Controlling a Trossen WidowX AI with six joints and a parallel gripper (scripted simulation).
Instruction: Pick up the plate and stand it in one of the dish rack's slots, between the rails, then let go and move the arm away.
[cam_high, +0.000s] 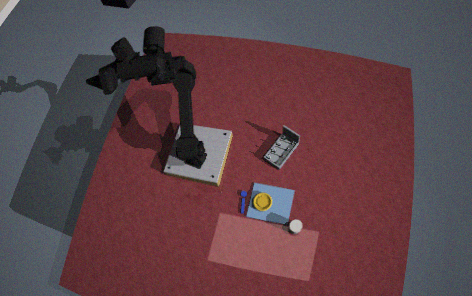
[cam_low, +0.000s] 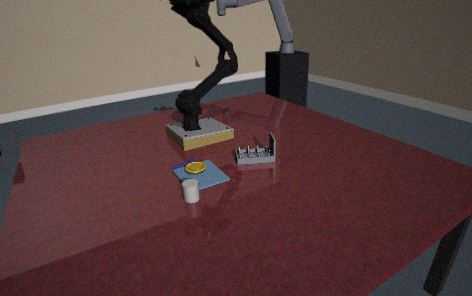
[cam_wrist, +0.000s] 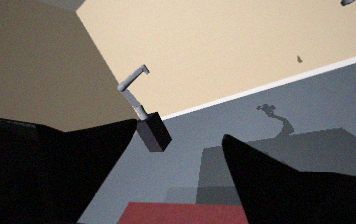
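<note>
Now: gripper tip 490 mm short of the yellow plate, 30 mm to the left of it and 510 mm above it. Round my gripper tip: blue spoon 420 mm ahead, 40 mm to the right, 520 mm below; then grey dish rack 480 mm ahead, 180 mm to the left, 500 mm below; then blue mat 520 mm ahead, 20 mm to the right, 520 mm below.
</note>
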